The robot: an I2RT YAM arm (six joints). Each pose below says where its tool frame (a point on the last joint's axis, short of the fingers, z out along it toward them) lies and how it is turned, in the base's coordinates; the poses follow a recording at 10 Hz.
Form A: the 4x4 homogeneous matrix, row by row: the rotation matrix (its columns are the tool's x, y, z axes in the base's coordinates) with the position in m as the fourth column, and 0 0 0 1 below. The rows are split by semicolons.
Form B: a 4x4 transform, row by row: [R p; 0 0 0 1], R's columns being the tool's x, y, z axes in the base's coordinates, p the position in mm. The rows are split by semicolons. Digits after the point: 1 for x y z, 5 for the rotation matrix.
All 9 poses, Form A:
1: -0.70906 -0.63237 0.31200 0.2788; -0.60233 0.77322 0.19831 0.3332; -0.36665 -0.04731 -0.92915 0.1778; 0 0 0 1
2: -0.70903 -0.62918 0.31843 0.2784; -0.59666 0.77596 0.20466 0.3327; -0.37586 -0.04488 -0.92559 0.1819; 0 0 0 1
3: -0.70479 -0.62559 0.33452 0.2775; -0.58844 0.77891 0.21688 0.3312; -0.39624 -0.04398 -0.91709 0.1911; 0 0 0 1
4: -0.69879 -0.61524 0.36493 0.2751; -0.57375 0.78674 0.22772 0.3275; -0.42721 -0.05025 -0.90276 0.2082; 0 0 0 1
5: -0.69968 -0.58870 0.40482 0.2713; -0.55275 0.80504 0.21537 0.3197; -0.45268 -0.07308 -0.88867 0.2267; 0 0 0 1
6: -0.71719 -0.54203 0.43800 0.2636; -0.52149 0.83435 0.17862 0.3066; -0.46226 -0.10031 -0.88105 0.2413; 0 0 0 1
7: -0.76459 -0.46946 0.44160 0.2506; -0.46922 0.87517 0.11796 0.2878; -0.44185 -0.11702 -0.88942 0.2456; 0 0 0 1
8: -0.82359 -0.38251 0.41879 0.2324; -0.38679 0.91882 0.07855 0.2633; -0.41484 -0.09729 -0.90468 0.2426; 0 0 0 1
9: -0.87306 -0.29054 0.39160 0.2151; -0.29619 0.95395 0.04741 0.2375; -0.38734 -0.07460 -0.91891 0.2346; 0 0 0 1
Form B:
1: -0.70906 -0.63237 0.31200 278.8; -0.60233 0.77322 0.19831 333.2; -0.36665 -0.04731 -0.92915 177.8; 0 0 0 1
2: -0.70903 -0.62918 0.31843 278.4; -0.59666 0.77596 0.20466 332.7; -0.37586 -0.04488 -0.92559 181.9; 0 0 0 1
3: -0.70479 -0.62559 0.33452 277.5; -0.58844 0.77891 0.21688 331.2; -0.39624 -0.04398 -0.91709 191.1; 0 0 0 1
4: -0.69879 -0.61524 0.36493 275.1; -0.57375 0.78674 0.22772 327.5; -0.42721 -0.05025 -0.90276 208.2; 0 0 0 1
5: -0.69968 -0.58870 0.40482 271.3; -0.55275 0.80504 0.21537 319.7; -0.45268 -0.07308 -0.88867 226.7; 0 0 0 1
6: -0.71719 -0.54203 0.43800 263.6; -0.52149 0.83435 0.17862 306.6; -0.46226 -0.10031 -0.88105 241.3; 0 0 0 1
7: -0.76459 -0.46946 0.44160 250.6; -0.46922 0.87517 0.11796 287.8; -0.44185 -0.11702 -0.88942 245.6; 0 0 0 1
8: -0.82359 -0.38251 0.41879 232.4; -0.38679 0.91882 0.07855 263.3; -0.41484 -0.09729 -0.90468 242.6; 0 0 0 1
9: -0.87306 -0.29054 0.39160 215.1; -0.29619 0.95395 0.04741 237.5; -0.38734 -0.07460 -0.91891 234.6; 0 0 0 1
